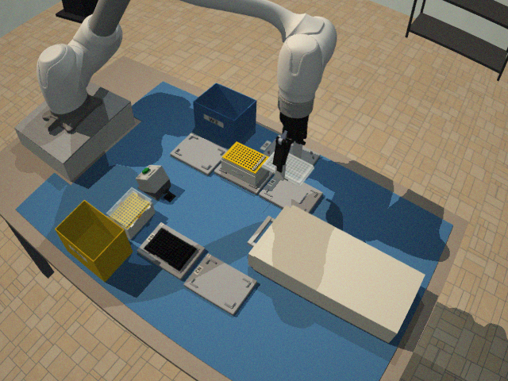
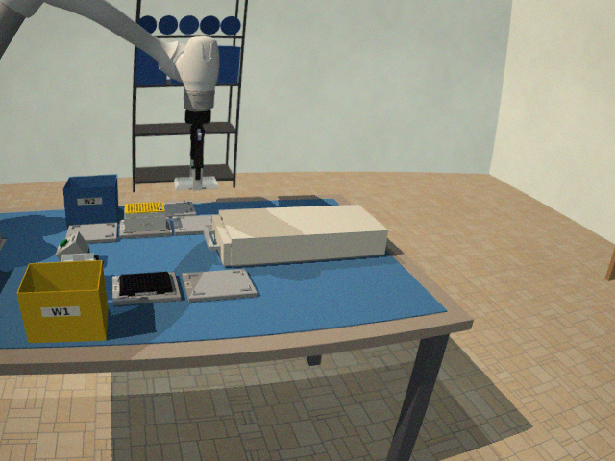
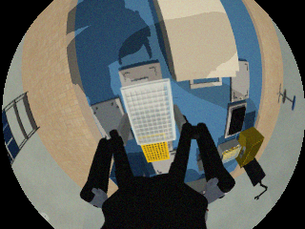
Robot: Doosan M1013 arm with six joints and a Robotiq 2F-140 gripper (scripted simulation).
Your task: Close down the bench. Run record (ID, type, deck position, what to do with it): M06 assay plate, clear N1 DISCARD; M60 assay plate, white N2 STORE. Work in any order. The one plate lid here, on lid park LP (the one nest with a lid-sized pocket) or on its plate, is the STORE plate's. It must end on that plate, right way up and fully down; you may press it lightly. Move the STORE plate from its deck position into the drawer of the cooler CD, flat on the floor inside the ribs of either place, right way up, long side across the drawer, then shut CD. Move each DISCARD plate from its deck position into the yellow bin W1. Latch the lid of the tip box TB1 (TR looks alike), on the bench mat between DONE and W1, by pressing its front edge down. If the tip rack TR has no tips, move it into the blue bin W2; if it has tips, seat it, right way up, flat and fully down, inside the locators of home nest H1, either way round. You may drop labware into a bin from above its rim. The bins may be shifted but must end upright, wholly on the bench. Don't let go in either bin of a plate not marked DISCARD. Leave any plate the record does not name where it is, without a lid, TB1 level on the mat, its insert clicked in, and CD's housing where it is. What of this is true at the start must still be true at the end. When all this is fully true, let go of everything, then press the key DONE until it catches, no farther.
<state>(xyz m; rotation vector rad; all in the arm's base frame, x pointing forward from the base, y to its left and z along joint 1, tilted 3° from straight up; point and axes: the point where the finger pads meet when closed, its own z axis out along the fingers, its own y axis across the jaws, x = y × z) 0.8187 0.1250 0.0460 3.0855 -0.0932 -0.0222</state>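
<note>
The yellow bin W1 lies 470 mm to the right of my hand, 370 mm behind it and 130 mm below it. The rest, counted from my hand: tip rack TR (160 mm behind, 110 mm below, 20 mm to the left); then clear plate (20 mm below); then drawer (180 mm to the right, 160 mm ahead, 140 mm below).
</note>
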